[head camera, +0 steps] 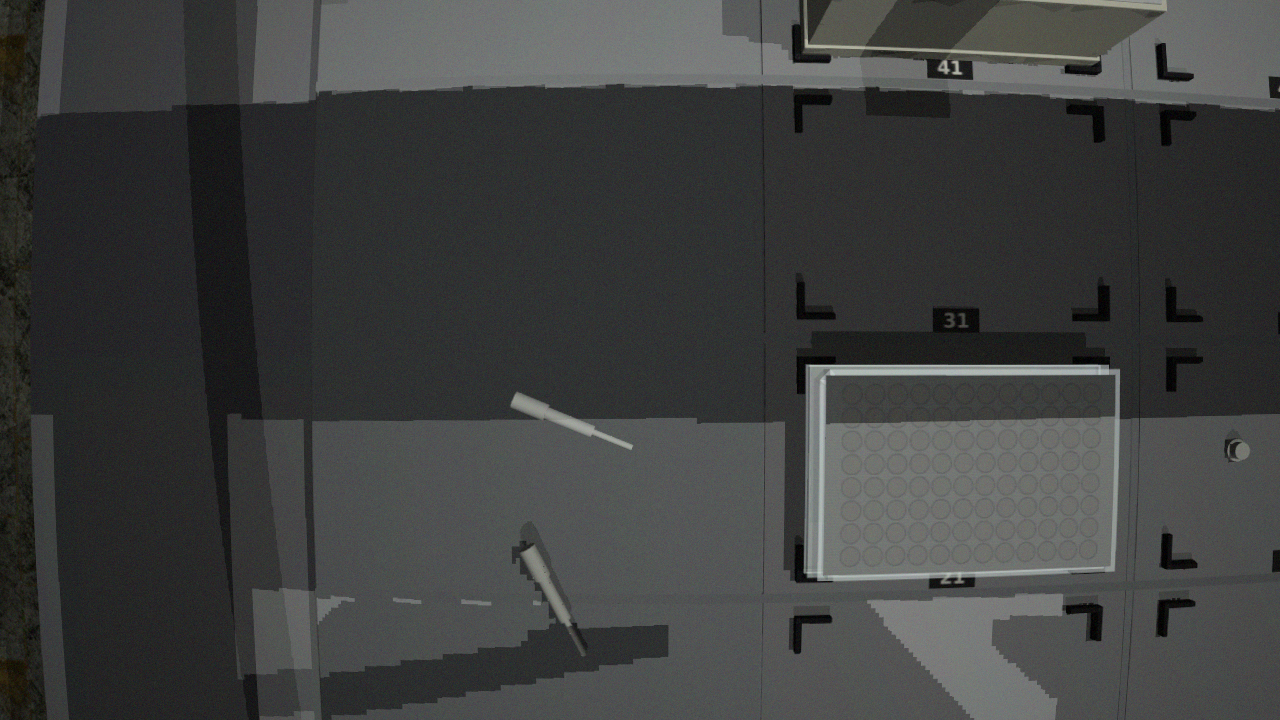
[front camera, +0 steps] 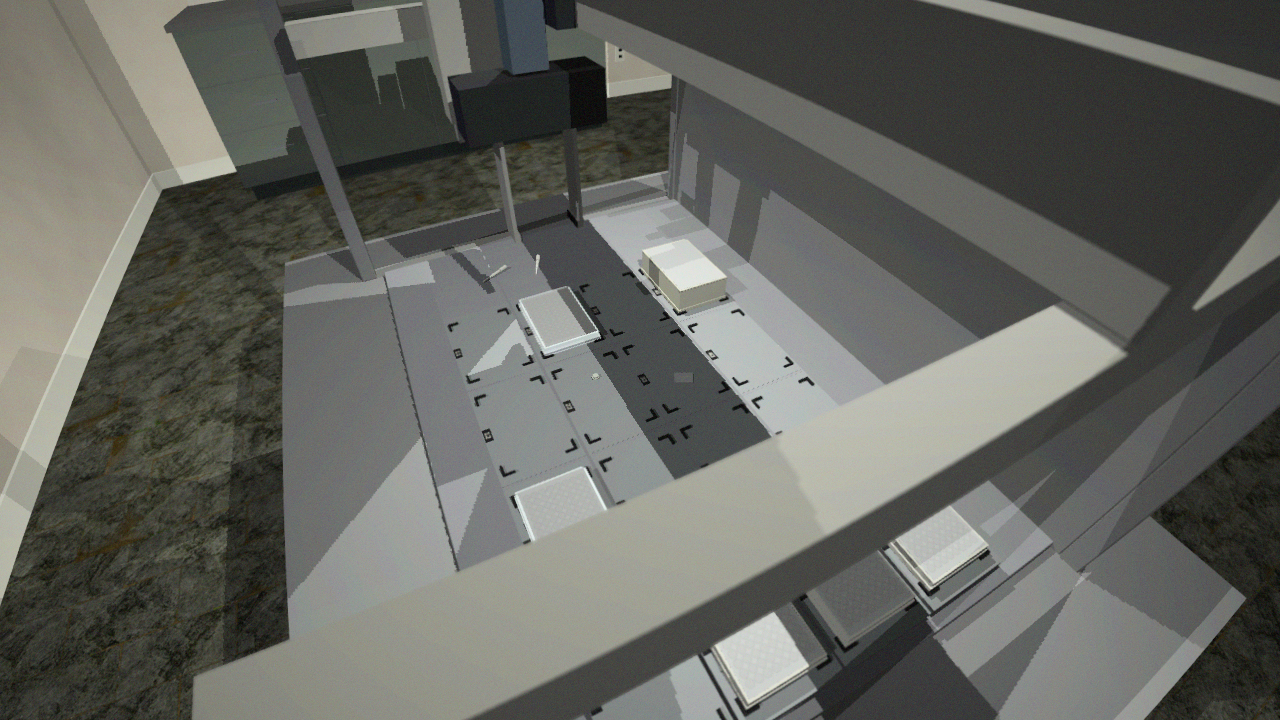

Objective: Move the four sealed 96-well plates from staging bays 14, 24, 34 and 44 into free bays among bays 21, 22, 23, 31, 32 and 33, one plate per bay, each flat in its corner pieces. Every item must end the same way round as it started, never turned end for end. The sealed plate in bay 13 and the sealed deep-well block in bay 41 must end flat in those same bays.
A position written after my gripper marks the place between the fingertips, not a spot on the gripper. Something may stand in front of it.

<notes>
I see my gripper [front camera: 545, 228], a sealed deep-well block [front camera: 679, 271], a sealed plate [front camera: 559, 502], a sealed plate [front camera: 854, 602] and a sealed plate [head camera: 911, 471].
</notes>
